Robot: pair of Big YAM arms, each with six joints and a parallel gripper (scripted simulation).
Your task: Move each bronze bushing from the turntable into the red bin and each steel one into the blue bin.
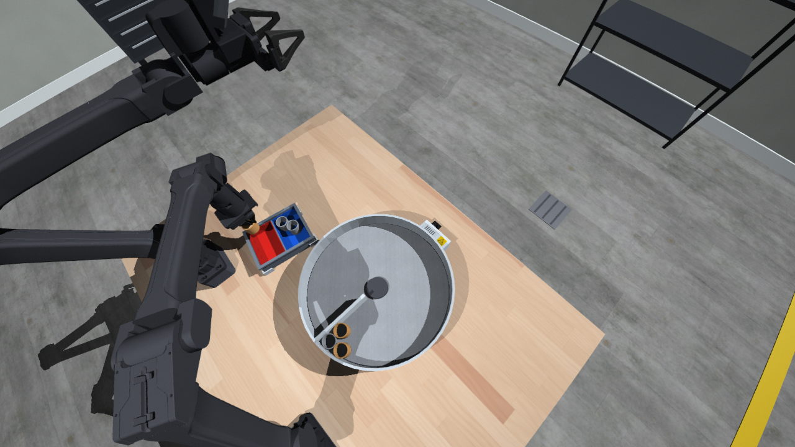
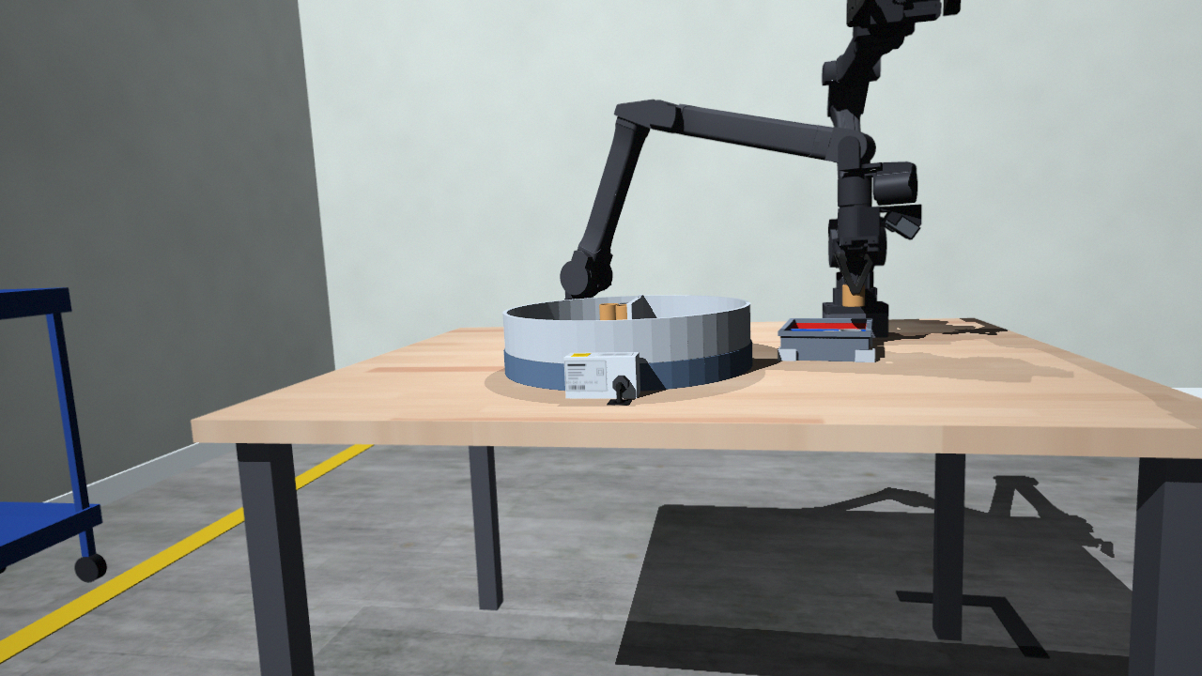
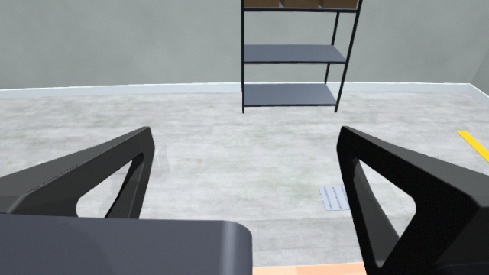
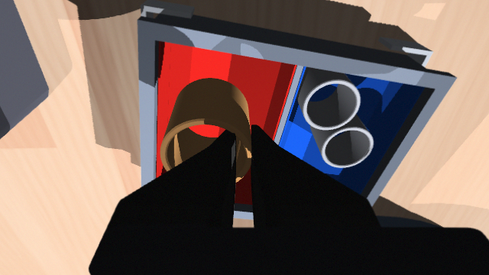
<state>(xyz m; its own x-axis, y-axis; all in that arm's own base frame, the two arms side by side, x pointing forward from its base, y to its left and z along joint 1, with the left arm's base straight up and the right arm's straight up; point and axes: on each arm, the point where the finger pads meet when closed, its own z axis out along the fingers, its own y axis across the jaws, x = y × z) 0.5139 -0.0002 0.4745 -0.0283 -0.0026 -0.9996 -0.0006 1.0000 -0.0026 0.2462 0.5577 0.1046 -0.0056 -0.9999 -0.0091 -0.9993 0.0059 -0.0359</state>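
My right hand is 10 cm above the red bin, 4 cm to the left of it and 1 cm past it. Also, from my right hand: blue bin 10 cm below, 7 cm ahead, 5 cm to the right; then grey tray 9 cm below, 5 cm to the right, 3 cm ahead.
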